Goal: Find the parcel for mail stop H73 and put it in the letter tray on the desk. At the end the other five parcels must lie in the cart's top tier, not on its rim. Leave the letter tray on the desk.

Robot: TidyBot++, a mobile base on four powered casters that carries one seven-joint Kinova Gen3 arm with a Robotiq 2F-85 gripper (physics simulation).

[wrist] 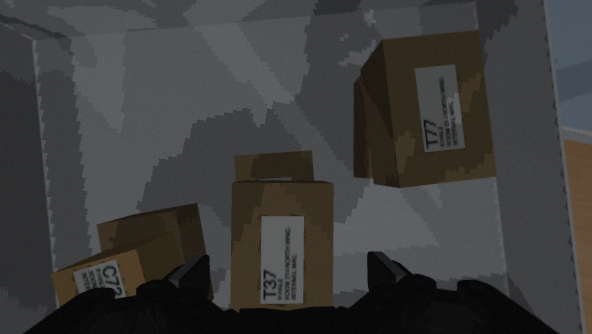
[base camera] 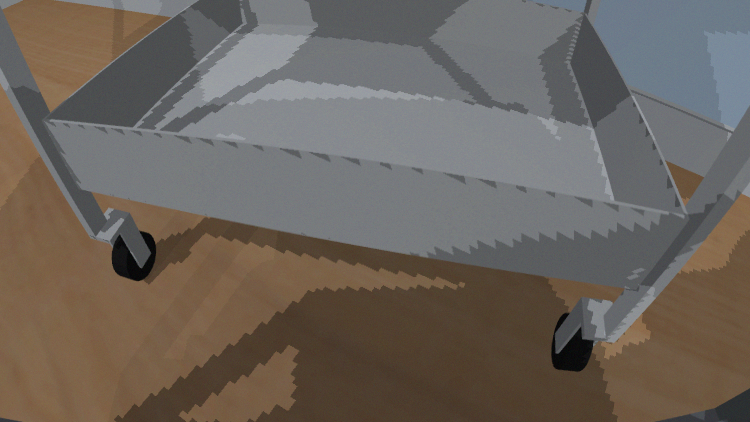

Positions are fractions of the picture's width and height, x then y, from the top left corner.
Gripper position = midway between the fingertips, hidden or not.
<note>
In view: my gripper (wrist: 0.49, 0.81) and a grey three-tier cart (base camera: 0.68, 0.34).
The grey three-tier cart also shows in the wrist view (wrist: 0.20, 0.35).
</note>
